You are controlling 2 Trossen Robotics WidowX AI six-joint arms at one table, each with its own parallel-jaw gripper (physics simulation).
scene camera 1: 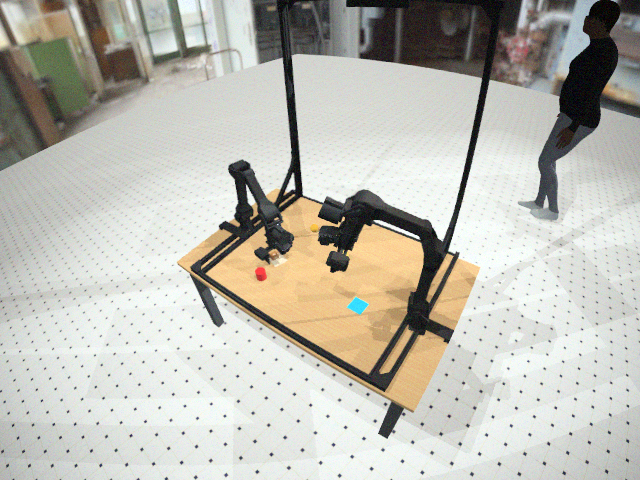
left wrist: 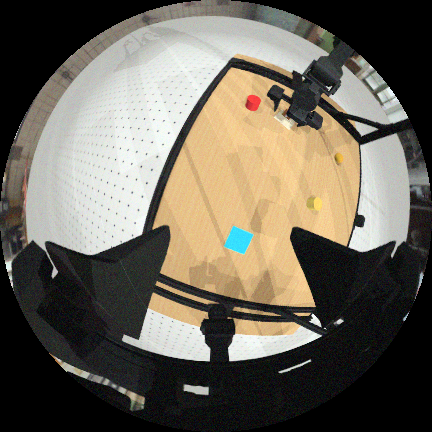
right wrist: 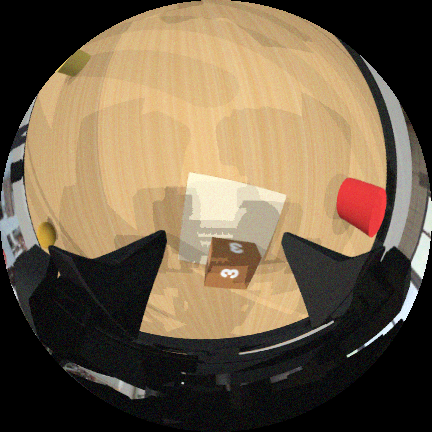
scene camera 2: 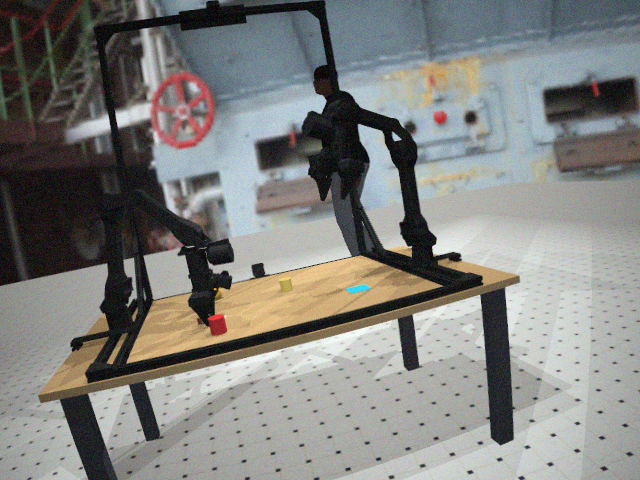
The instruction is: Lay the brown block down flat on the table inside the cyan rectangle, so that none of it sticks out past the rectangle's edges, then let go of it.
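Pixels of known places: left gripper, fingertip midpoint: (left wrist: pixel 233 232) (scene camera 2: pixel 332 200); right gripper, fingertip midpoint: (scene camera 1: pixel 277 258) (left wrist: pixel 285 117) (right wrist: pixel 226 237); left arm's base, origin of the base link: (scene camera 1: pixel 417 324) (left wrist: pixel 217 310) (scene camera 2: pixel 424 263); right arm's base, origin of the base link: (scene camera 1: pixel 246 227) (right wrist: pixel 200 352) (scene camera 2: pixel 121 327).
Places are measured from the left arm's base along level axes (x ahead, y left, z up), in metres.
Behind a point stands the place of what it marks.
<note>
The brown block (right wrist: pixel 232 265) @(z 0.000, x 0.652, y -0.225 m) (scene camera 1: pixel 273 254) @(z 0.000, x 0.659, y -0.227 m), marked with a white 3 on two faces, is at the lower edge of a cream square (right wrist: pixel 215 200) @(z -0.018, x 0.614, y -0.217 m) in the right wrist view. My right gripper (right wrist: pixel 226 237) @(z -0.019, x 0.642, y -0.223 m) (scene camera 2: pixel 204 316) @(z -0.019, x 0.642, y -0.223 m) is open just above it, with the block between and below the spread fingers, not gripped. The cyan rectangle (scene camera 1: pixel 357 305) @(z -0.018, x 0.239, y -0.052 m) (scene camera 2: pixel 358 288) @(z -0.018, x 0.236, y -0.052 m) (left wrist: pixel 239 240) @(z -0.018, x 0.236, y -0.055 m) lies bare on the table, far to the right of the block in scene camera 1. My left gripper (left wrist: pixel 233 232) @(z 0.258, x 0.313, y 0.000 m) (scene camera 2: pixel 333 198) @(z 0.258, x 0.313, y 0.000 m) is open and empty, high above the table.
A red cylinder (scene camera 1: pixel 261 273) @(z 0.023, x 0.654, y -0.086 m) (scene camera 2: pixel 217 324) @(z 0.009, x 0.672, y -0.078 m) (right wrist: pixel 361 206) @(z 0.012, x 0.656, y -0.117 m) stands near the block. A yellow cylinder (scene camera 2: pixel 285 284) @(z 0.006, x 0.358, y -0.271 m) (left wrist: pixel 314 203) @(z 0.020, x 0.346, y -0.274 m) and a yellow ball (scene camera 1: pixel 314 227) @(z 0.014, x 0.528, y -0.437 m) (left wrist: pixel 339 158) @(z 0.012, x 0.523, y -0.438 m) are towards the back. A black frame (scene camera 2: pixel 268 335) @(z -0.002, x 0.616, y 0.092 m) borders the table.
</note>
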